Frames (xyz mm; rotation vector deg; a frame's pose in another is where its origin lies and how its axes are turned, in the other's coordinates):
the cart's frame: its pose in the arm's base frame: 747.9 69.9 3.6 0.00 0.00 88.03
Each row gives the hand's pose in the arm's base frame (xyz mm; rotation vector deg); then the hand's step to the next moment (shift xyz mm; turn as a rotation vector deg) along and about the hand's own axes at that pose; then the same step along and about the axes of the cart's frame.
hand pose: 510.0 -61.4 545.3 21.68 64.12 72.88
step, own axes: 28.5 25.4 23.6 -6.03 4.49 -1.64
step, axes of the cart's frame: 41.3 -0.7 17.5 -4.57 3.05 5.39
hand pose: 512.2 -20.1 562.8 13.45 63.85 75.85
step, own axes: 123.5 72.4 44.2 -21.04 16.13 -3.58
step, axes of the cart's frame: 144.7 37.6 10.0 -14.82 9.36 20.21
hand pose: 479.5 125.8 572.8 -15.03 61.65 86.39
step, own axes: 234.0 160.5 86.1 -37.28 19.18 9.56
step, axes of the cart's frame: 234.4 177.0 -40.9 -15.32 2.32 40.11
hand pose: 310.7 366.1 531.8 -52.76 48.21 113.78
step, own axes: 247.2 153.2 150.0 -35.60 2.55 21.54
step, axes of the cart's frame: 126.6 288.3 -89.1 3.14 -6.66 41.03
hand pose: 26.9 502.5 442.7 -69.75 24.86 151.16
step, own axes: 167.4 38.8 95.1 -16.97 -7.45 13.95
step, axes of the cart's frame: 0.4 186.1 -62.7 10.88 -2.88 20.28
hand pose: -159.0 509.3 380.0 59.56 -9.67 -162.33
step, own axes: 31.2 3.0 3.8 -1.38 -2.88 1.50
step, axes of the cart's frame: -8.3 25.6 -16.5 3.14 0.25 1.60
